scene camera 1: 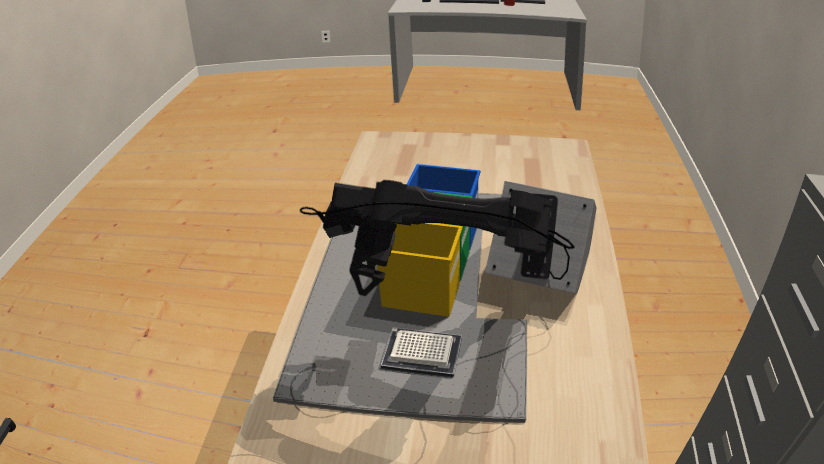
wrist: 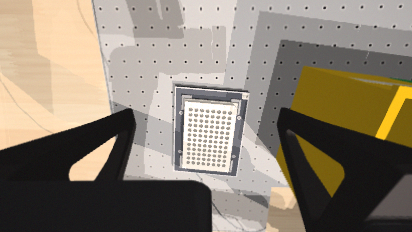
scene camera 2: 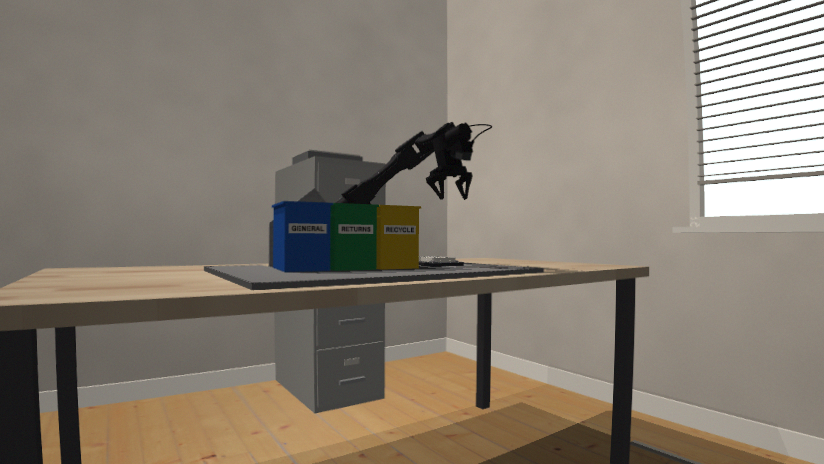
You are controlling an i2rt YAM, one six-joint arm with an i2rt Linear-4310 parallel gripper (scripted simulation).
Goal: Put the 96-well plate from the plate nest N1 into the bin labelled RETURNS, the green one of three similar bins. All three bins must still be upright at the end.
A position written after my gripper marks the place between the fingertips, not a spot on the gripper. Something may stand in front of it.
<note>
In view: my gripper (scene camera 1: 366, 280), a white 96-well plate (scene camera 1: 435, 349), a yellow recycle bin (scene camera 1: 419, 277), a green returns bin (scene camera 2: 353, 227), a blue general bin (scene camera 2: 301, 230) and a dark plate nest (scene camera 1: 454, 350).
The white 96-well plate also shows in the wrist view (wrist: 209, 125). The blue general bin is seen too in scene camera 1 (scene camera 1: 428, 177). My gripper also shows in the wrist view (wrist: 206, 116) and in scene camera 2 (scene camera 2: 454, 199). The wrist view does not show the blue general bin: it is out of frame.
</note>
